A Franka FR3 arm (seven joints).
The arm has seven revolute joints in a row. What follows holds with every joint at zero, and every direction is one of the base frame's.
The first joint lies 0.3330 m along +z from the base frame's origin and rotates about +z.
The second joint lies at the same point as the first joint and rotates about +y.
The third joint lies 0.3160 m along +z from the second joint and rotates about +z.
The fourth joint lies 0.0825 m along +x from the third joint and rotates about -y.
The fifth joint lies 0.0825 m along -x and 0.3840 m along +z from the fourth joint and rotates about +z.
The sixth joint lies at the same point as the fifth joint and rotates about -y.
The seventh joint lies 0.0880 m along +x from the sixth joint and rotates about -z.
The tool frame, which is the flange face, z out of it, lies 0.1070 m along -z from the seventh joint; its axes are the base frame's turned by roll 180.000, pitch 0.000 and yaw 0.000 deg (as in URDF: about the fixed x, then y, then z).
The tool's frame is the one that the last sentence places.
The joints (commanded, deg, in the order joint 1, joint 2, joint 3, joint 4, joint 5, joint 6, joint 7), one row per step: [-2.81, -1.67, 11.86, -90.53, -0.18, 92.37, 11.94]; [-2.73, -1.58, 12.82, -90.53, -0.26, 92.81, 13.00]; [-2.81, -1.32, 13.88, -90.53, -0.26, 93.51, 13.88]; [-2.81, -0.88, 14.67, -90.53, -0.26, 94.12, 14.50]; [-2.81, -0.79, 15.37, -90.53, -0.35, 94.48, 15.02]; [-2.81, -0.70, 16.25, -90.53, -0.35, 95.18, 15.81]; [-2.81, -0.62, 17.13, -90.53, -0.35, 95.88, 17.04]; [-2.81, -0.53, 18.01, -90.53, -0.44, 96.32, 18.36]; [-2.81, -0.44, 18.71, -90.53, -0.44, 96.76, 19.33]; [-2.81, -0.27, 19.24, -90.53, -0.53, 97.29, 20.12]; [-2.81, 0.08, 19.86, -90.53, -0.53, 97.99, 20.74]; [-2.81, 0.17, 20.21, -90.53, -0.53, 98.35, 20.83]
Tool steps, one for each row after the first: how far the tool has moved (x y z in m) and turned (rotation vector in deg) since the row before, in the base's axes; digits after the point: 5 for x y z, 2 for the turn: [-0.00041, 0.00997, -0.00017, 0.04, -0.36, -0.02]; [0.00084, 0.00960, -0.00133, 0.18, -0.42, 0.11]; [0.00184, 0.00769, -0.00315, 0.17, -0.15, 0.18]; [-0.00033, 0.00667, -0.00027, 0.02, -0.28, 0.18]; [-0.00029, 0.00869, 0.00031, 0.22, -0.58, 0.10]; [-0.00049, 0.00869, 0.00042, 0.28, -0.58, -0.34]; [-0.00097, 0.00842, -0.00011, 0.16, -0.33, -0.43]; [-0.00066, 0.00685, -0.00009, 0.22, -0.31, -0.26]; [0.00033, 0.00511, -0.00067, 0.16, -0.35, -0.25]; [0.00118, 0.00614, -0.00204, 0.29, -0.30, 0.01]; [0.00001, 0.00348, -0.00020, 0.12, -0.25, 0.26]
